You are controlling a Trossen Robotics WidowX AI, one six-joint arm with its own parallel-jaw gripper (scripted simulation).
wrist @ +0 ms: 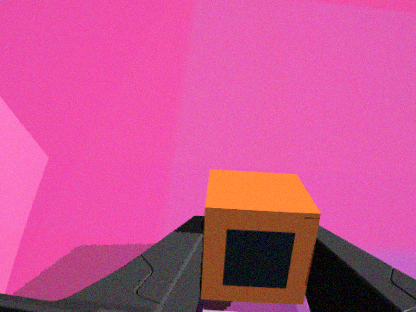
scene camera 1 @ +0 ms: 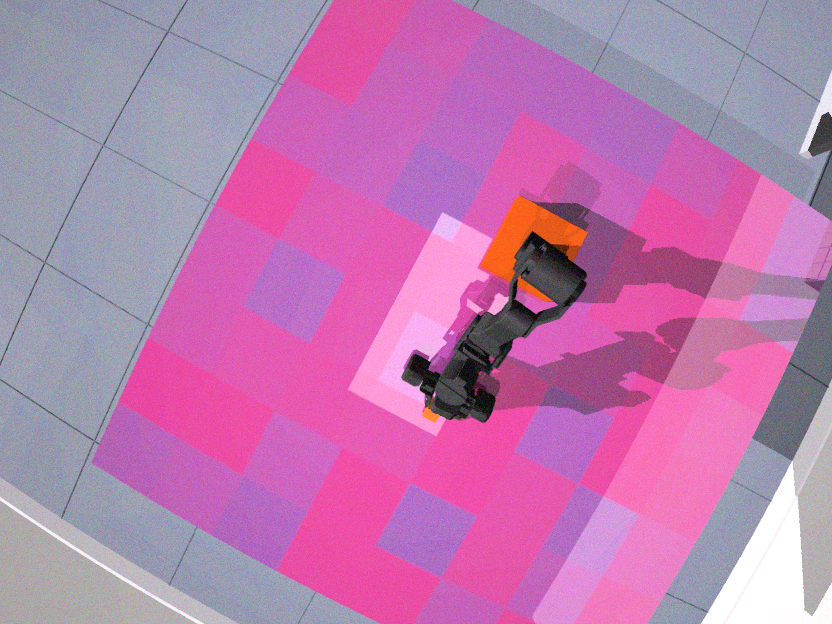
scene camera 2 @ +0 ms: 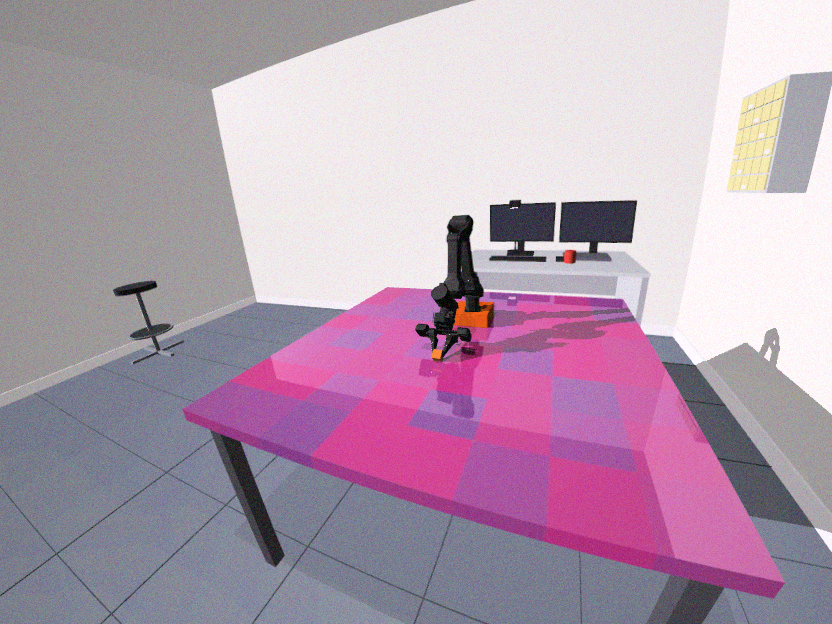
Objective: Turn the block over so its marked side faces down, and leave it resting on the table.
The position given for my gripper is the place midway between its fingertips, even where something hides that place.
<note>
In view: my gripper (scene camera 1: 433,410) and a block (wrist: 260,228).
My gripper shows as well in the wrist view (wrist: 252,232) and in scene camera 2 (scene camera 2: 437,355).
</note>
